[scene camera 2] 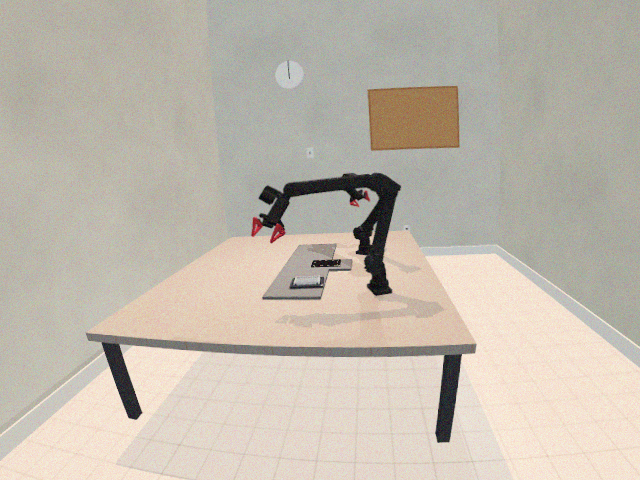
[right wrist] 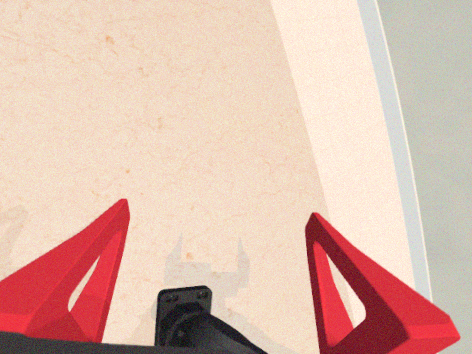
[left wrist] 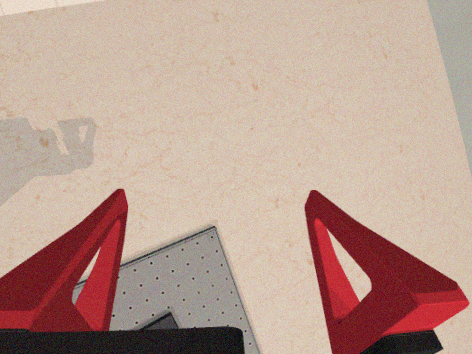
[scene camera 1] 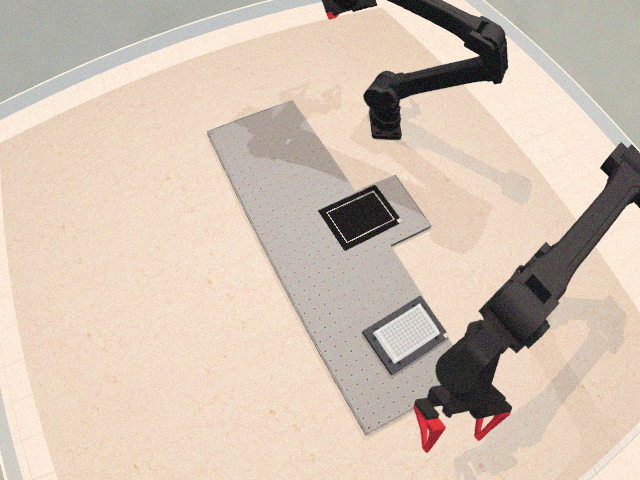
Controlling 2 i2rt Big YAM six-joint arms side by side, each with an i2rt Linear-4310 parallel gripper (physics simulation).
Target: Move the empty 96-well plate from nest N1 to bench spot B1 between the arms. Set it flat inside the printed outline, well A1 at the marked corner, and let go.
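Places are measured from the left arm's base along level axes (x back, y right, z up), in metres.
Pixels of known places: left gripper, fingertip midpoint: (scene camera 2: pixel 261 239) (left wrist: pixel 220 197) (scene camera 1: pixel 451 444); right gripper, fingertip midpoint: (scene camera 2: pixel 364 203) (right wrist: pixel 221 214) (scene camera 1: pixel 354 7); left arm's base at its link origin: (scene camera 2: pixel 379 289); right arm's base at its link origin: (scene camera 2: pixel 365 252) (right wrist: pixel 181 323) (scene camera 1: pixel 384 124).
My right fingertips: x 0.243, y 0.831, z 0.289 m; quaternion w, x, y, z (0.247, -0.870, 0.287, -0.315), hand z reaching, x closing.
Observation:
For each thing: its top centre in the pictures, then the offset to it from my right fingertips. "spot": a spot on its surface instead. Level surfaces: height alone.
- white 96-well plate at its top centre: (scene camera 1: pixel 408 331) (scene camera 2: pixel 307 278) dx -0.554, dy -0.651, dz -0.250 m
- dark nest N1 at its top centre: (scene camera 1: pixel 407 332) (scene camera 2: pixel 307 279) dx -0.554, dy -0.651, dz -0.254 m
- Bench spot B1 at a spot on its surface: (scene camera 1: pixel 361 219) (scene camera 2: pixel 325 263) spot: dx -0.396, dy -0.382, dz -0.274 m
- grey perforated board at its surface level: dz -0.276 m
- dark block at a spot on its surface: (left wrist: pixel 162 322) spot: dx -0.632, dy -0.688, dz -0.264 m
The white 96-well plate (scene camera 1: pixel 406 333) (scene camera 2: pixel 308 281) lies flat in the dark nest N1 (scene camera 1: pixel 419 352) (scene camera 2: pixel 310 286). Bench spot B1 (scene camera 1: pixel 361 219) (scene camera 2: pixel 325 262) is a black pad with a thin white printed outline (scene camera 1: pixel 336 227) and a small white mark at its right corner in scene camera 1; the pad holds no plate. My left gripper (scene camera 1: pixel 452 443) (scene camera 2: pixel 262 238) (left wrist: pixel 220 197) is open and empty, high above the table, beyond the board's lower end in scene camera 1. My right gripper (scene camera 2: pixel 362 202) (right wrist: pixel 221 214) is open and empty, raised far from the plate, mostly cut off in scene camera 1.
A grey perforated board (scene camera 1: pixel 289 248) (scene camera 2: pixel 289 281) (left wrist: pixel 200 270) carries the nest and B1. Part of a dark block (left wrist: pixel 162 322) on the board shows in the left wrist view. The right arm's base (scene camera 1: pixel 386 126) stands beside the board. A black base plate (right wrist: pixel 185 295) shows in the right wrist view.

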